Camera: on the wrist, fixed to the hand. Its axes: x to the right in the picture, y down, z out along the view.
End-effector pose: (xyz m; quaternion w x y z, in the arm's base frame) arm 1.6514 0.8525 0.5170 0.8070 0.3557 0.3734 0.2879
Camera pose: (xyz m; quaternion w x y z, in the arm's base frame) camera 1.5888 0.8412 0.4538 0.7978 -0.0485 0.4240 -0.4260
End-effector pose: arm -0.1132 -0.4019 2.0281 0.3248 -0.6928 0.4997 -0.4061
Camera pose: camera -0.1649 -0.3754 2.0964 0.0687 0.8811 0.1967 0.4245
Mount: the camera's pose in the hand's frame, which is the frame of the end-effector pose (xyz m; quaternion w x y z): -0.0179 -0.0440 -0.0761 0.6622 -0.0418 -0.0933 -0.7423
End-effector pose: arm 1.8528 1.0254 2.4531 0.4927 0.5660 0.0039 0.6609
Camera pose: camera 1.8218 1.0784 2.3877 0.8409 0.4130 0.3492 0.0193
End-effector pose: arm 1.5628 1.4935 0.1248 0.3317 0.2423 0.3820 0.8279
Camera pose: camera 1.5409 1.4659 0.0423 0.8800 -0.0597 0.3673 0.2954
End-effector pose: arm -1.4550 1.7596 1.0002 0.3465 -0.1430 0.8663 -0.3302
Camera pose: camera -1.4942 1.7715 1.0800 0.0592 -0.7830 0.4490 -0.4263
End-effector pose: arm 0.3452 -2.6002 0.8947 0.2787 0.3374 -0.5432 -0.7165
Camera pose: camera 0.4146 -2.6202 0.8415 0.3839 -0.5482 0.1053 0.7356
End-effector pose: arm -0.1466 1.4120 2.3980 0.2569 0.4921 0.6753 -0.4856
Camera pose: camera -0.1700 1.4718 2.4607 0.1068 0.2315 -0.8088 0.5300
